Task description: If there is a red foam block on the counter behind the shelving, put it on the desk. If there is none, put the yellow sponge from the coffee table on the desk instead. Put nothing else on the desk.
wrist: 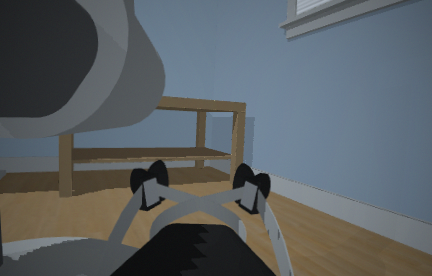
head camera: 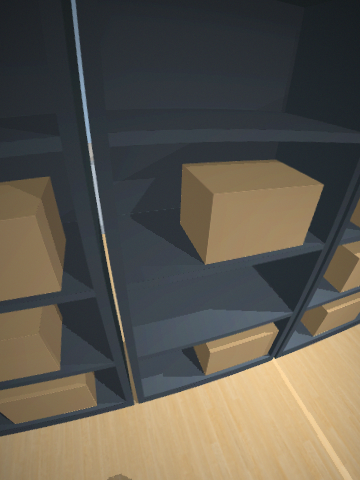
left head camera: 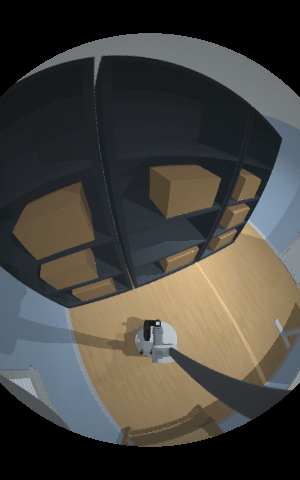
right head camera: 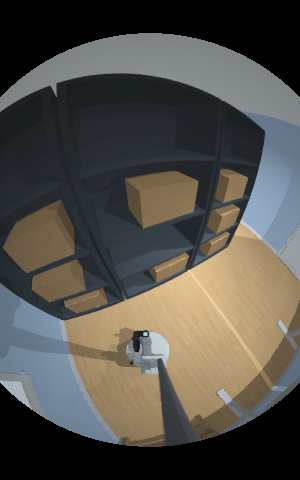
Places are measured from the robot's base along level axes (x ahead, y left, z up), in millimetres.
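Pixels of known places: gripper, fingertip midpoint: (wrist: 201, 178) (left head camera: 146, 354) (right head camera: 136, 365).
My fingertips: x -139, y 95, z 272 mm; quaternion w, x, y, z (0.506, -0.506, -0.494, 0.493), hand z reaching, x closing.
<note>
Behind a point stands the place of what it marks.
The dark shelving (head camera: 235, 135) {z 1404, x 758, y -88 mm} (left head camera: 107, 165) {z 1370, x 639, y 245 mm} (right head camera: 65, 165) fills much of the head views. The counter behind it and a red foam block do not show. The wooden coffee table (wrist: 215, 104) {z 401, x -1286, y 178 mm} (left head camera: 165, 433) stands near the blue wall; in the wrist view its top's surface is hidden. A small yellow patch, likely the yellow sponge (left head camera: 211, 438), shows at the bottom rim of the left head view. White desk feet (left head camera: 282, 325) (right head camera: 227, 400) show at the right; the desk top is not clear. My gripper (wrist: 201, 178) {z 272, x -139, y 95 mm} is open, with its fingertips apart and no thing between them.
Cardboard boxes (head camera: 260, 215) {z 1137, x 835, y -221 mm} (left head camera: 192, 192) {z 1132, x 834, y -218 mm} (right head camera: 167, 200) {z 1123, x 835, y -222 mm} sit on the shelves. A narrow gap (head camera: 96, 185) runs between two shelving units. My base (left head camera: 167, 337) {z 187, x 16, y -107 mm} (right head camera: 160, 345) {z 187, x 41, y -124 mm} stands on the wooden floor in front. A blue wall (wrist: 350, 110) {z 383, x -844, y 654 mm} with a window (wrist: 320, 7) {z 797, x -949, y 562 mm} is at the side.
</note>
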